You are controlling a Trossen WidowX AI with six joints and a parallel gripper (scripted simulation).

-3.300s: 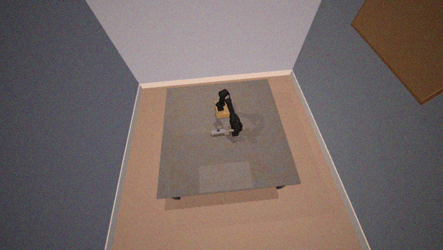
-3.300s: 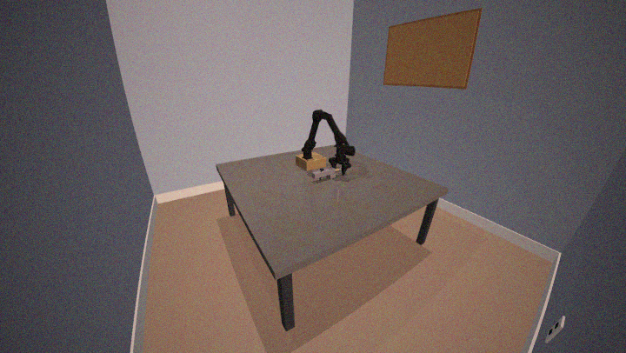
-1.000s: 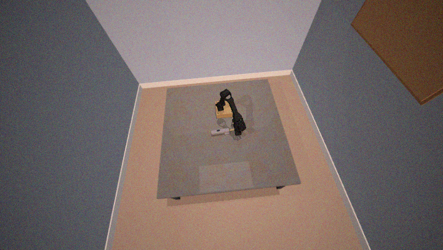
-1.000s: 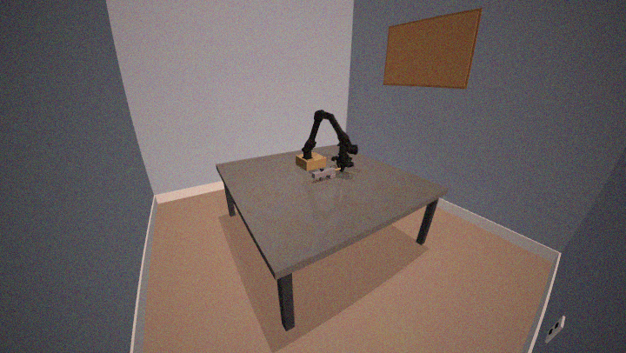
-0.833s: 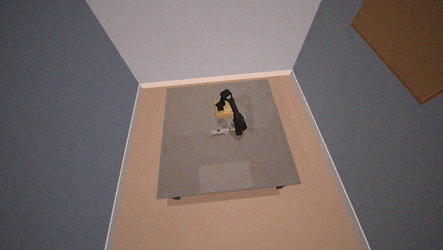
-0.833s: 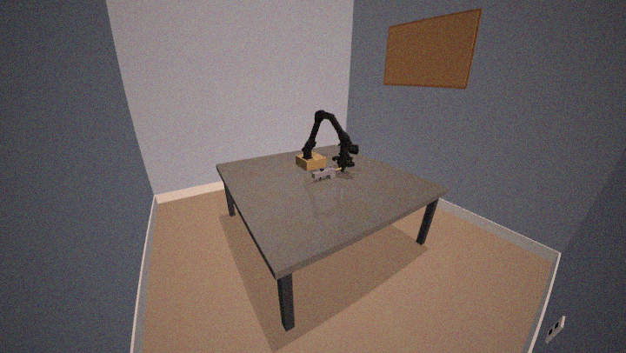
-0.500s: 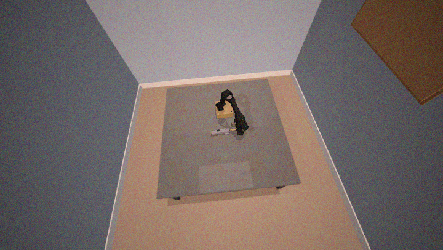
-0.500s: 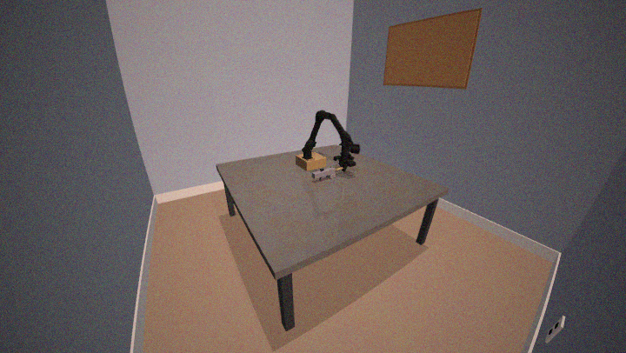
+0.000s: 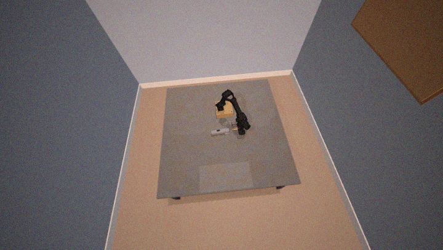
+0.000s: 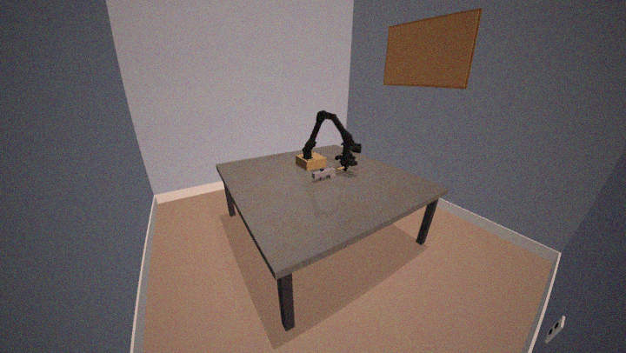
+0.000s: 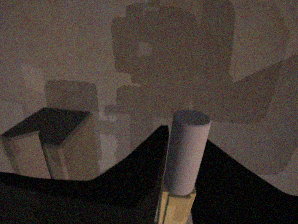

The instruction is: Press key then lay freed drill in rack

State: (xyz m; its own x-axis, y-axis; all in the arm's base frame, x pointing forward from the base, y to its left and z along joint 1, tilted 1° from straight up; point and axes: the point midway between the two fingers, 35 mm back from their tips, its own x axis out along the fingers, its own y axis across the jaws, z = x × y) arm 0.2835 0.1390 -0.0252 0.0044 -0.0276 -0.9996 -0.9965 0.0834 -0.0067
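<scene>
The grey rack is 8 cm behind my gripper tip and 3 cm to the right of it. The rest, counted from my gripper tip: pale grey sleeve: 20 cm to the right, 2 cm behind, 2 cm above; then drill: 4 cm to the right, 3 cm above; then dark key: 23 cm to the right, 3 cm above, 2 cm behind.
</scene>
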